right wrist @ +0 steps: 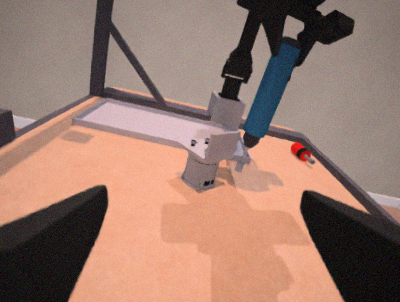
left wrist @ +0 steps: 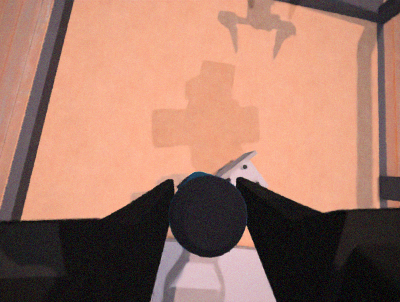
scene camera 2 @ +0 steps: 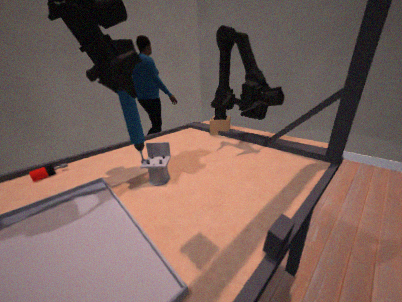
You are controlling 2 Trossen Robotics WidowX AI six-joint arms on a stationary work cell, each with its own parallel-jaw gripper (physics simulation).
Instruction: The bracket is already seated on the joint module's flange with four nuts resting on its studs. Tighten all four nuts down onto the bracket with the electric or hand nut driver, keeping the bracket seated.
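Observation:
The joint module stands upright on the table. The pale bracket sits on top, its upright plate raised. Dark nuts show on its flat part; others are hidden. My left gripper is shut on the blue driver, which hangs tilted, tip down. Its tip is at the bracket's left edge in scene camera 2; whether it touches a nut cannot be told. My right gripper is open and empty, away from the bracket.
A red-handled driver lies near the table's edge. A shallow grey tray lies near the module. A dark frame post rises at the table's corner. A person in blue stands beyond the table.

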